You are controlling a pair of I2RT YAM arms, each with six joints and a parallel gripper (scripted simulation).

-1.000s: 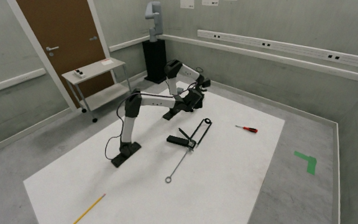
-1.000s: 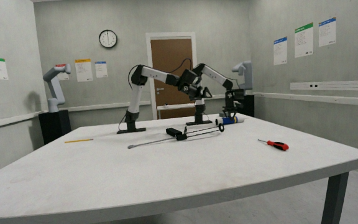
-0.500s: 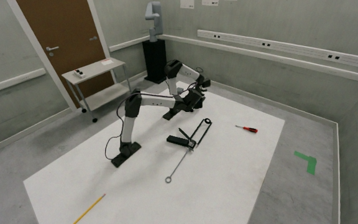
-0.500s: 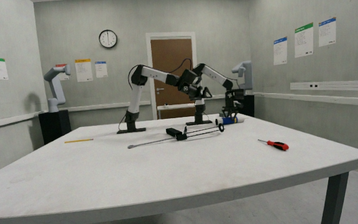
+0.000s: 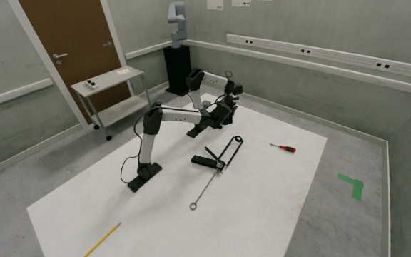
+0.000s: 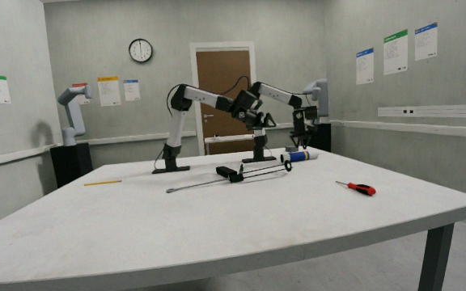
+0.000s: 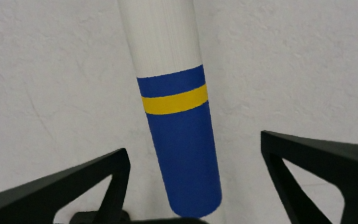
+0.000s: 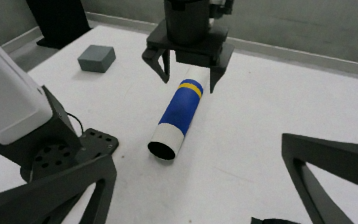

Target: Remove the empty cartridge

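The white cartridge is 1 cm behind my left hand, 2 cm to the left of it and 5 cm below it. Also, from my left hand: grey rod: 20 cm ahead, 55 cm to the right, 7 cm below; grey block: 27 cm behind, 9 cm to the left, 6 cm below; black sealant gun: 16 cm ahead, 43 cm to the right, 6 cm below.
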